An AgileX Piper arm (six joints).
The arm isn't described. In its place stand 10 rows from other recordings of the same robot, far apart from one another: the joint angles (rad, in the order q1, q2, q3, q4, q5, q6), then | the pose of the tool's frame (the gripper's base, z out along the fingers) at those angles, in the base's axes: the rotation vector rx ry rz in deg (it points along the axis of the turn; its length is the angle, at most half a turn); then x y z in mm.
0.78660 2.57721 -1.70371 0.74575 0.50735 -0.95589 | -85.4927 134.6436 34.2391 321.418 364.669 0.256
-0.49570 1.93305 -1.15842 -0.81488 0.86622 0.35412 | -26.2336 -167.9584 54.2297 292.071 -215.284 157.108
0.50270 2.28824 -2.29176 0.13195 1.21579 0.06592 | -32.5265 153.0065 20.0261 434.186 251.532 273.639
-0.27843 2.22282 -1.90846 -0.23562 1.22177 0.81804 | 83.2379 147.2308 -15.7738 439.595 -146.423 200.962
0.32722 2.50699 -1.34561 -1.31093 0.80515 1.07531 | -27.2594 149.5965 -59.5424 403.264 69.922 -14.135
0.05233 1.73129 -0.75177 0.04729 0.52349 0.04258 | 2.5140 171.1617 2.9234 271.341 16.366 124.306
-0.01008 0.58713 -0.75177 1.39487 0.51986 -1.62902 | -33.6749 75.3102 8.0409 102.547 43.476 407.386
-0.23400 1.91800 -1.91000 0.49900 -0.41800 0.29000 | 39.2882 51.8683 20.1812 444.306 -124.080 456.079
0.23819 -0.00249 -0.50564 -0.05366 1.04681 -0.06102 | -17.1335 114.5468 2.7682 -4.246 -5.380 280.123
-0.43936 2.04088 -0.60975 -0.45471 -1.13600 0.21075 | 6.5514 102.9487 3.7303 305.963 -103.750 97.227
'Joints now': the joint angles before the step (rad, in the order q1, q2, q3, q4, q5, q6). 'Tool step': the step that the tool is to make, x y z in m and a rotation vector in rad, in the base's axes. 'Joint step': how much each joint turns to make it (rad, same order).
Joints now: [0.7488, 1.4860, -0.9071, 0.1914, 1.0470, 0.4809]
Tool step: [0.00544, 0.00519, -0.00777, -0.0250, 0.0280, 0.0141]
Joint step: [0.0000, 0.0495, -0.0206, 0.0000, 0.0109, -0.0124]
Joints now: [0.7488, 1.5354, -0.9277, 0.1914, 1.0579, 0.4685]
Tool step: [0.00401, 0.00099, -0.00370, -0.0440, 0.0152, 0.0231]
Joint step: [0.0000, 0.0310, -0.0203, -0.0286, 0.0314, -0.0040]
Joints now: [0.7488, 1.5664, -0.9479, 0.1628, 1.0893, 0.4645]
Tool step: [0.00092, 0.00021, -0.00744, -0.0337, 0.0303, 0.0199]
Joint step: [0.0001, 0.0295, -0.0009, -0.0076, 0.0187, -0.0135]
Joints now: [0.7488, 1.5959, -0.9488, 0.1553, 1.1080, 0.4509]
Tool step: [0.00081, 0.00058, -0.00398, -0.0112, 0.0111, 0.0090]
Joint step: [0.0000, 0.0152, -0.0001, -0.0019, 0.0017, -0.0078]
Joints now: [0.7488, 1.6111, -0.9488, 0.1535, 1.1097, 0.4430]
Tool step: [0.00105, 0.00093, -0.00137, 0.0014, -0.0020, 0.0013]
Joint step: [0.0000, 0.0062, -0.0016, 0.0000, -0.0068, -0.0022]
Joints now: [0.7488, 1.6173, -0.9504, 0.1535, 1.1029, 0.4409]
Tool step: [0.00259, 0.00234, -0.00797, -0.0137, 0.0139, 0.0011]
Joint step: [0.0000, 0.0315, -0.0024, 0.0000, -0.0094, -0.0023]
